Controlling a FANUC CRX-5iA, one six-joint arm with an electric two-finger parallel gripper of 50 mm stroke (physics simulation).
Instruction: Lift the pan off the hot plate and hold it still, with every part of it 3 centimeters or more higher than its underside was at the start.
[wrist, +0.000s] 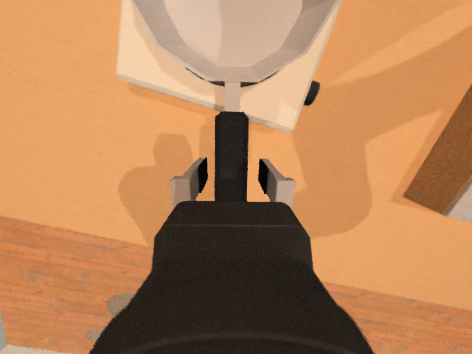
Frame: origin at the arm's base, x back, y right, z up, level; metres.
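Seen in the pictures: gripper, fingertip midpoint: (233, 169).
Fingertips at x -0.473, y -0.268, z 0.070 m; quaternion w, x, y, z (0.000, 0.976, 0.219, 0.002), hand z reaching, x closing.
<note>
A point is followed by its place in that frame.
A light grey pan (240, 30) {y -0.139, x -0.527, z 0.004 m} stands on the cream hot plate (272, 112) {y -0.194, x -0.451, z -0.007 m} at the top of the view; its far part is cut off by the frame edge. Its short grey neck runs into a black handle (231, 145) {y -0.249, x -0.484, z 0.059 m} that points down the picture toward the gripper. My gripper (233, 169) {y -0.268, x -0.473, z 0.070 m} is open, with one finger on each side of the handle and a gap on both sides. The near end of the handle is hidden behind the gripper body. The height of the fingertips relative to the handle is hard to tell.
A black knob (312, 93) {y -0.147, x -0.412, z -0.020 m} sticks out of the hot plate's right side. A brown-sided block (442, 160) {y -0.124, x -0.145, z -0.044 m} with a grey top stands at the right edge. The tan table top (60, 165) {y -0.432, x -0.734, z -0.070 m} ends below, where a wooden floor (60, 270) shows.
</note>
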